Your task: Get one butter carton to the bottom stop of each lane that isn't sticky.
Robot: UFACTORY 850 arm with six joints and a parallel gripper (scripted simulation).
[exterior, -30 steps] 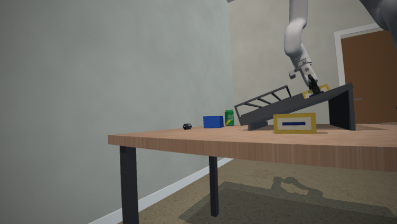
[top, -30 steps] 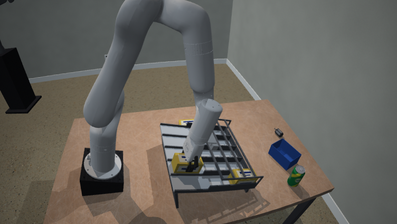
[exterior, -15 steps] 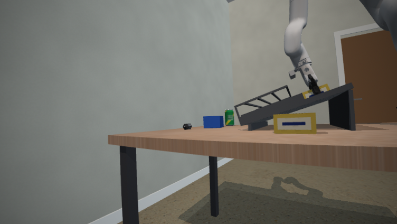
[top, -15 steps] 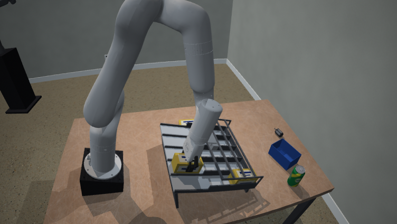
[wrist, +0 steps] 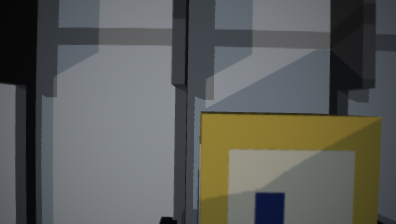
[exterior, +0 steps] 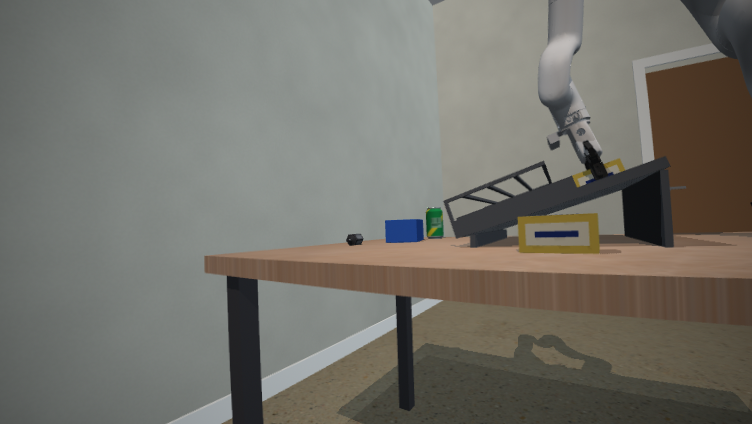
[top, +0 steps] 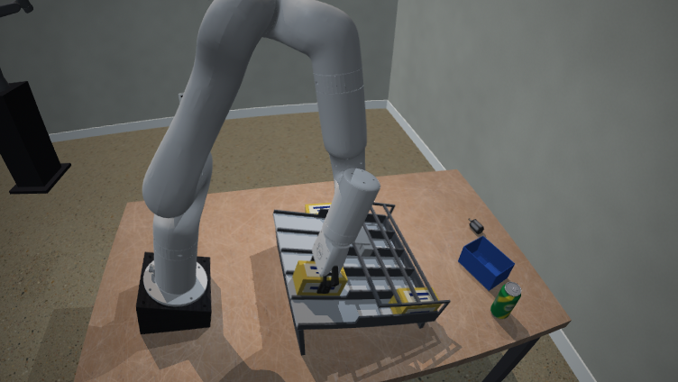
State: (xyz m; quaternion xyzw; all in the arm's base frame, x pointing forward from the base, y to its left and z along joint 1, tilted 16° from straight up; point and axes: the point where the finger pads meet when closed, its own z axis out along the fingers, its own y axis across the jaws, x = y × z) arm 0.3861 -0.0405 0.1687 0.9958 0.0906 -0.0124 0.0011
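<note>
Now: hand 40 mm to the left of the dark divider and 40 mm above it. The rest, counted from my hand: small black object (620 mm ahead, 340 mm to the left, 150 mm below).
</note>
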